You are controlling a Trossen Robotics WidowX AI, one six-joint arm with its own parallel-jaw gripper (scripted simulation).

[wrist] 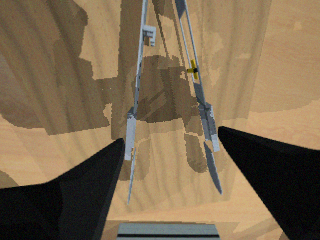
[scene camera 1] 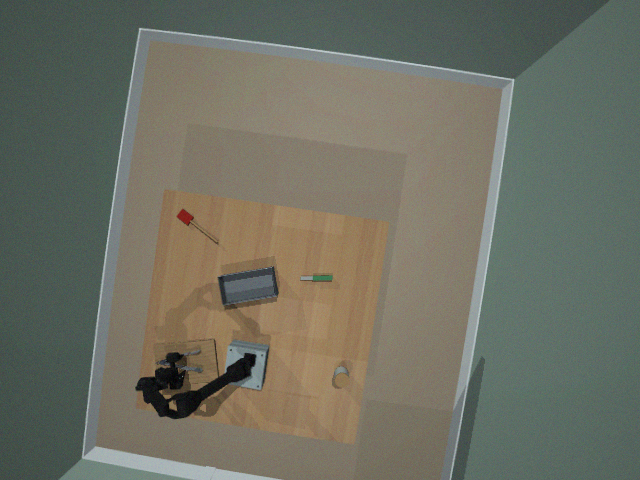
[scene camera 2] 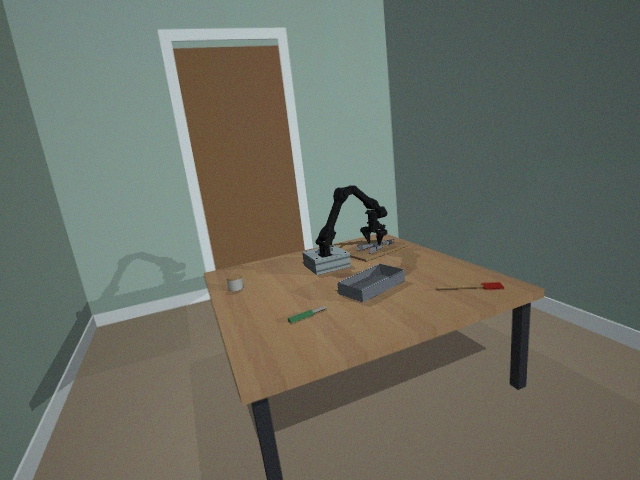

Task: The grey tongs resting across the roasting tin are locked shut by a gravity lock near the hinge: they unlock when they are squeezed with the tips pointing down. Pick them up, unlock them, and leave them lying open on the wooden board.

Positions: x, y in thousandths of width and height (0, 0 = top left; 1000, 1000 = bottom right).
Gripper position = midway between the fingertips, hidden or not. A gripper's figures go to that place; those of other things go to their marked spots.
My gripper (wrist: 536, 569): 11 cm from the lens. A wooden board (wrist: 245, 302) is 14 cm from the lens.
